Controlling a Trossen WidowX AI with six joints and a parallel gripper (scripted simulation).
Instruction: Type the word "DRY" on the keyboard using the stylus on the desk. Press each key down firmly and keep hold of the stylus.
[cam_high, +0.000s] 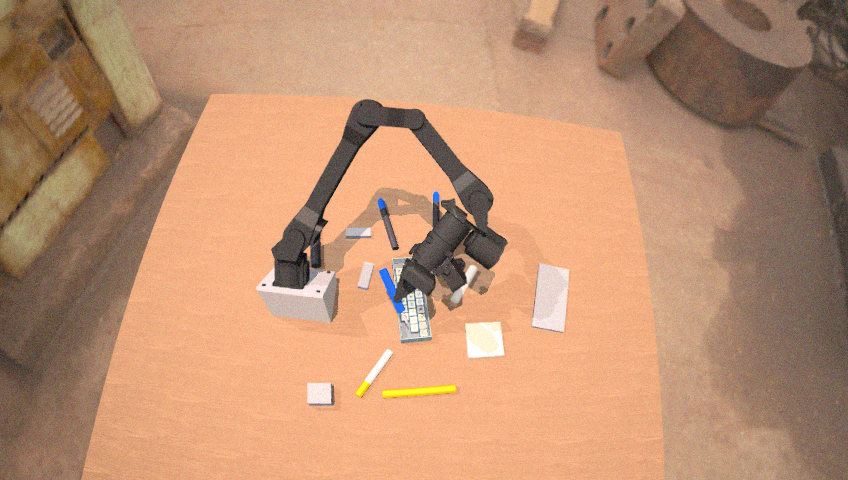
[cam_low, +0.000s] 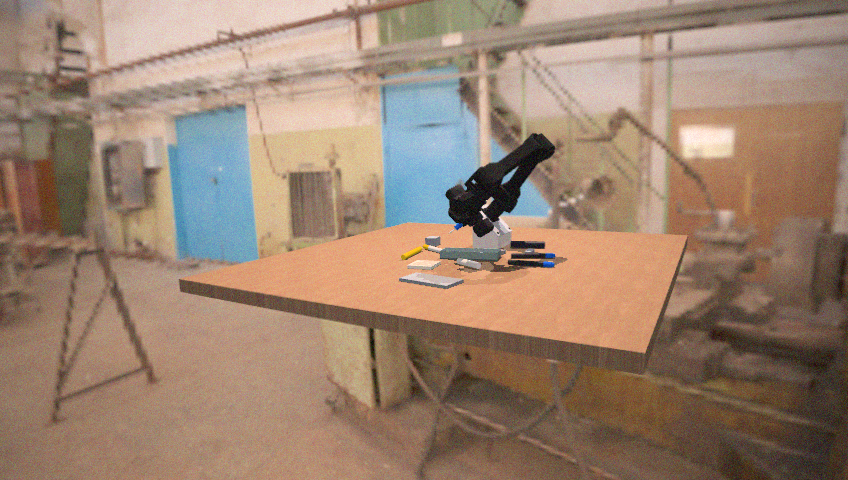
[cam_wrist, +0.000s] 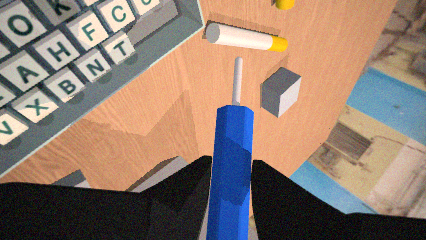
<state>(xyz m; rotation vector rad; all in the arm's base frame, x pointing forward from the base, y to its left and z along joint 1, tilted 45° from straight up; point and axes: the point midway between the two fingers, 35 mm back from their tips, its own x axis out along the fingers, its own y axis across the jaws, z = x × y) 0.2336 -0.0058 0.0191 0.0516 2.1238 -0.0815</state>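
My gripper tip is 1 cm short of the blue stylus, 1 cm to the left of it and 1 cm above it. Round my gripper tip: white cylinder 15 cm ahead, 9 cm to the left, 10 cm below; stylus tip 2 cm ahead, 3 cm to the right, 3 cm below; yellow-tipped marker 4 cm behind, 14 cm to the right, 10 cm below.
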